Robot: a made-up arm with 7 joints. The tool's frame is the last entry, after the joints. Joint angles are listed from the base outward.
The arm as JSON. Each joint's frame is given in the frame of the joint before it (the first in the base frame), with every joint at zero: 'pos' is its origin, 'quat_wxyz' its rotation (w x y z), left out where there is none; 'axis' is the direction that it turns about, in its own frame. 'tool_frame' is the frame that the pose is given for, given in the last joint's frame.
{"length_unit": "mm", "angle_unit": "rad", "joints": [
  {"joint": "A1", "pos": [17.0, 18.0, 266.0], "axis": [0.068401, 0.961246, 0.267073]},
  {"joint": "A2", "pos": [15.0, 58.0, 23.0], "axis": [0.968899, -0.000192, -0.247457]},
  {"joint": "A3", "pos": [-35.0, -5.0, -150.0], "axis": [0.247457, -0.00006, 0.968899]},
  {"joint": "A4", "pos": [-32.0, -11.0, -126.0], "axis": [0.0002, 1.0, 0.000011]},
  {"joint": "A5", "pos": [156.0, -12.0, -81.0], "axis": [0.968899, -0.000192, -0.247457]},
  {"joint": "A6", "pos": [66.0, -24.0, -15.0], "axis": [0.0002, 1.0, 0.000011]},
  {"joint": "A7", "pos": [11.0, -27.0, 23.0], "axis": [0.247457, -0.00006, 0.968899]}
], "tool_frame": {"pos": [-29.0, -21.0, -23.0]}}
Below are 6 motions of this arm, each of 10 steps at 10 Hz.
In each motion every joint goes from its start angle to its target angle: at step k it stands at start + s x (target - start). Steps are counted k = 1, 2, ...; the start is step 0. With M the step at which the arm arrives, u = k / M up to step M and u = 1 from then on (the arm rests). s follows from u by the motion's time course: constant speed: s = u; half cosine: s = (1 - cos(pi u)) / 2; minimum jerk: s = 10 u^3 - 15 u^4 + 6 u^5.
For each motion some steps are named. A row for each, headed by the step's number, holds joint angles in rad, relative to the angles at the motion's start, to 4 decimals.
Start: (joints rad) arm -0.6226 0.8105 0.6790 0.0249 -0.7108 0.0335 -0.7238
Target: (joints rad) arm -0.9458 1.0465 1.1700 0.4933 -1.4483 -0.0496 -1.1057
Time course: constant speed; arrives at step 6
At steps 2, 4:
2: -0.1077 0.0787 0.1637 0.1561 -0.2458 -0.0277 -0.1273
4: -0.2155 0.1573 0.3273 0.3123 -0.4917 -0.0554 -0.2546

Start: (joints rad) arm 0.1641 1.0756 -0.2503 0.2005 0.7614 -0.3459 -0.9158
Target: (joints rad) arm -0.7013 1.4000 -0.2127 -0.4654 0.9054 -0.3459 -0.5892
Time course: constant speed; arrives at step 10
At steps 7, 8, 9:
7: -0.6058 0.2271 0.0263 -0.4661 0.1008 0.0000 0.2286
8: -0.6923 0.2595 0.0301 -0.5327 0.1152 0.0000 0.2613
9: -0.7789 0.2920 0.0338 -0.5993 0.1296 0.0000 0.2939

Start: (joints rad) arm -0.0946 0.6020 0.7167 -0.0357 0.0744 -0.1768 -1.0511
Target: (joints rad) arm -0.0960 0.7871 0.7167 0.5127 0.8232 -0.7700 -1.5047
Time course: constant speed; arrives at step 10
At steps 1, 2, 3, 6, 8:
1: -0.0001 0.0185 0.0000 0.0548 0.0749 -0.0593 -0.0454
2: -0.0003 0.0370 0.0000 0.1097 0.1498 -0.1186 -0.0907
3: -0.0004 0.0555 0.0000 0.1645 0.2246 -0.1780 -0.1361
6: -0.0008 0.1111 0.0000 0.3290 0.4493 -0.3559 -0.2722
8: -0.0011 0.1481 0.0000 0.4387 0.5990 -0.4746 -0.3629

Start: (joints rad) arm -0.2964 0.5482 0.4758 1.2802 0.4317 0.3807 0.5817
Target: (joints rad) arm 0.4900 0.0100 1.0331 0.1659 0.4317 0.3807 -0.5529
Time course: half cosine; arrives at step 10
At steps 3, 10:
3: 0.1621 -0.1109 0.1149 -0.2297 0.0000 0.0000 -0.2338
10: 0.7864 -0.5382 0.5573 -1.1143 0.0000 0.0000 -1.1346

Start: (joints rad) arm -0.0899 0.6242 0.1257 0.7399 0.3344 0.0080 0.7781
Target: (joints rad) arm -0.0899 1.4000 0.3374 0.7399 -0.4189 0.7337 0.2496
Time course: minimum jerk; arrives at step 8
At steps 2, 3, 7, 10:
2: 0.0000 0.0803 0.0219 0.0000 -0.0780 0.0751 -0.0547
3: 0.0000 0.2135 0.0583 0.0000 -0.2073 0.1997 -0.1454
7: 0.0000 0.7633 0.2083 0.0000 -0.7412 0.7141 -0.5200
10: 0.0000 0.7758 0.2117 0.0000 -0.7533 0.7257 -0.5285

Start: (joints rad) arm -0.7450 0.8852 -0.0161 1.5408 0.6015 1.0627 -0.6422
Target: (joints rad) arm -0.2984 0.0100 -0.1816 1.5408 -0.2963 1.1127 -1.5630
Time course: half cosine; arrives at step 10
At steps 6, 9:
6: 0.2923 -0.5728 -0.1083 0.0000 -0.5876 0.0327 -0.6027
9: 0.4357 -0.8538 -0.1614 0.0000 -0.8758 0.0488 -0.8983

